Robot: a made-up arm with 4 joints. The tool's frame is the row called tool. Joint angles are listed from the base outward. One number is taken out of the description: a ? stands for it. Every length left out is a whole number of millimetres.
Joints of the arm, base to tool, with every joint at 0 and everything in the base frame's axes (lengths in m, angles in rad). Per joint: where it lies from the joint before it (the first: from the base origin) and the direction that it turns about. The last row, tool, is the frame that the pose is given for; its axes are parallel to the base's.
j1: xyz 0 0 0.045 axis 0 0 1
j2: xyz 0.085 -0.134 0 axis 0 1 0
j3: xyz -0.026 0 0.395 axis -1 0 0
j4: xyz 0 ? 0.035 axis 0 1 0
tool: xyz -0.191 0 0.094
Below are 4 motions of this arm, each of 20 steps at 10 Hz.
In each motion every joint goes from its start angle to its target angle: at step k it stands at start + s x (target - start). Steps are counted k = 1, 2, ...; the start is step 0. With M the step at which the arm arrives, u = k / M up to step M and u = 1 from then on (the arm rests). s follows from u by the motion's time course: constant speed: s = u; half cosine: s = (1 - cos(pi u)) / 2; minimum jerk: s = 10 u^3 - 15 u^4 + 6 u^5.
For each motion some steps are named. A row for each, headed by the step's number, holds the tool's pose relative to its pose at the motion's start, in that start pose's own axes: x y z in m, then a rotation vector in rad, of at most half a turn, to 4 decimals.
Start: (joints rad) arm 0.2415 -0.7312 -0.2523 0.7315
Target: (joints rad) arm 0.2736 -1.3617 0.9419 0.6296
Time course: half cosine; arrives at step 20
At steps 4, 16, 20:
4: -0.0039 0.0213 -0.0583 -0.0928 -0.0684 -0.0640
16: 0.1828 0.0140 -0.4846 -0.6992 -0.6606 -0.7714
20: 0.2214 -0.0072 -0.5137 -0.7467 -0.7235 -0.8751

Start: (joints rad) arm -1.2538 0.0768 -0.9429 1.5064
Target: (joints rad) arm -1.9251 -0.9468 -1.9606 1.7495
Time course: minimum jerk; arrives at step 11
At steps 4, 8, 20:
4: -0.0657 -0.0761 -0.2197 -0.1399 -0.2155 0.2541
8: 0.1253 -0.2647 -0.6559 -0.7727 -0.5274 0.5498
20: 0.1997 -0.3006 -0.7048 -0.9336 -0.5392 0.5427

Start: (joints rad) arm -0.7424 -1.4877 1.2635 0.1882
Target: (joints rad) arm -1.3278 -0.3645 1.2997 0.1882
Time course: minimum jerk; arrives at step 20
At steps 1, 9, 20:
1: 0.0002 -0.0001 0.0002 -0.0009 0.0004 0.0011
9: 0.0904 -0.0245 0.0606 -0.3161 0.2048 0.3601
20: 0.2562 0.0277 0.1079 -0.6915 0.6669 0.8253

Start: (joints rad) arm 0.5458 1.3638 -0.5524 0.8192
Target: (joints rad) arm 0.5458 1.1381 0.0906 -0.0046
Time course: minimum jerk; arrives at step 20
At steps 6, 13, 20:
6: -0.0038 0.0199 -0.0692 -0.0887 -0.1665 -0.0588
13: 0.0521 0.0220 -0.3280 -0.4665 -0.7832 -0.1958
20: 0.0986 -0.0108 -0.4145 -0.6356 -1.0176 -0.2145

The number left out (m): 0.278
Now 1 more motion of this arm.
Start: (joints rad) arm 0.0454 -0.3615 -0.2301 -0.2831
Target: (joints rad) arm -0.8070 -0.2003 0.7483 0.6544
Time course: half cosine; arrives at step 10
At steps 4, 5, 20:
4: 0.0834 0.0969 -0.0870 -0.4657 0.3551 -0.2302
5: 0.1332 0.1195 -0.1390 -0.6438 0.5335 -0.3837
20: 0.2880 0.0553 -0.3272 -1.0508 1.1450 -1.0627

